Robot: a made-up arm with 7 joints. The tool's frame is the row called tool.
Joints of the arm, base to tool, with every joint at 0 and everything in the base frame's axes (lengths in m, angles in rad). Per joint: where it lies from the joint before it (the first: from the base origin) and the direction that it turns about. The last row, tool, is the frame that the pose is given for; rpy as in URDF.
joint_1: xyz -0.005 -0.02 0.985 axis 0 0 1
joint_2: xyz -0.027 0.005 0.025 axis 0 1 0
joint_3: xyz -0.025 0.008 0.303 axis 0 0 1
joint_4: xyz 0.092 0.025 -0.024 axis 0 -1 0
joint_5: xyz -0.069 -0.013 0.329 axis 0 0 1
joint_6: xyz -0.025 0.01 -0.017 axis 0 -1 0
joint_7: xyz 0.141 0.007 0.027 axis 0 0 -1
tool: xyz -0.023 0.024 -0.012 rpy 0 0 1.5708
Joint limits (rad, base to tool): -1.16..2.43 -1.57..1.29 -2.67..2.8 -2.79..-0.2 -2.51..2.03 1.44..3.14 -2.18..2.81
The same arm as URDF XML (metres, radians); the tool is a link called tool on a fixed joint. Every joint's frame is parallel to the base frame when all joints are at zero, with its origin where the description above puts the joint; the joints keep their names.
<robot name="arm">
  <joint name="tool_fixed" type="fixed">
    <parent link="link7"/>
    <child link="tool"/>
    <origin xyz="-0.0230 0.0240 -0.0120" rpy="0.0000 0.0000 1.5708"/>
  </joint>
  <joint name="joint_7" type="revolute">
    <parent link="link6"/>
    <child link="link7"/>
    <origin xyz="0.1410 0.0070 0.0270" rpy="0.0000 0.0000 0.0000"/>
    <axis xyz="0 0 -1"/>
    <limit lower="-2.1800" upper="2.8100"/>
  </joint>
  <joint name="joint_6" type="revolute">
    <parent link="link5"/>
    <child link="link6"/>
    <origin xyz="-0.0250 0.0100 -0.0170" rpy="0.0000 0.0000 0.0000"/>
    <axis xyz="0 -1 0"/>
    <limit lower="1.4400" upper="3.1400"/>
  </joint>
  <joint name="joint_5" type="revolute">
    <parent link="link4"/>
    <child link="link5"/>
    <origin xyz="-0.0690 -0.0130 0.3290" rpy="0.0000 0.0000 0.0000"/>
    <axis xyz="0 0 1"/>
    <limit lower="-2.5100" upper="2.0300"/>
  </joint>
  <joint name="joint_4" type="revolute">
    <parent link="link3"/>
    <child link="link4"/>
    <origin xyz="0.0920 0.0250 -0.0240" rpy="0.0000 0.0000 0.0000"/>
    <axis xyz="0 -1 0"/>
    <limit lower="-2.7900" upper="-0.2000"/>
  </joint>
  <joint name="joint_3" type="revolute">
    <parent link="link2"/>
    <child link="link3"/>
    <origin xyz="-0.0250 0.0080 0.3030" rpy="0.0000 0.0000 0.0000"/>
    <axis xyz="0 0 1"/>
    <limit lower="-2.6700" upper="2.8000"/>
  </joint>
  <joint name="joint_2" type="revolute">
    <parent link="link1"/>
    <child link="link2"/>
    <origin xyz="-0.0270 0.0050 0.0250" rpy="0.0000 0.0000 0.0000"/>
    <axis xyz="0 1 0"/>
    <limit lower="-1.5700" upper="1.2900"/>
  </joint>
  <joint name="joint_1" type="revolute">
    <parent link="base"/>
    <child link="link1"/>
    <origin xyz="-0.0050 -0.0200 0.9850" rpy="0.0000 0.0000 0.0000"/>
    <axis xyz="0 0 1"/>
    <limit lower="-1.1600" upper="2.4300"/>
  </joint>
  <link name="base"/>
  <link name="link1"/>
  <link name="link2"/>
  <link name="link3"/>
  <link name="link4"/>
  <link name="link5"/>
  <link name="link6"/>
  <link name="link7"/>
  <link name="tool"/>
</robot>

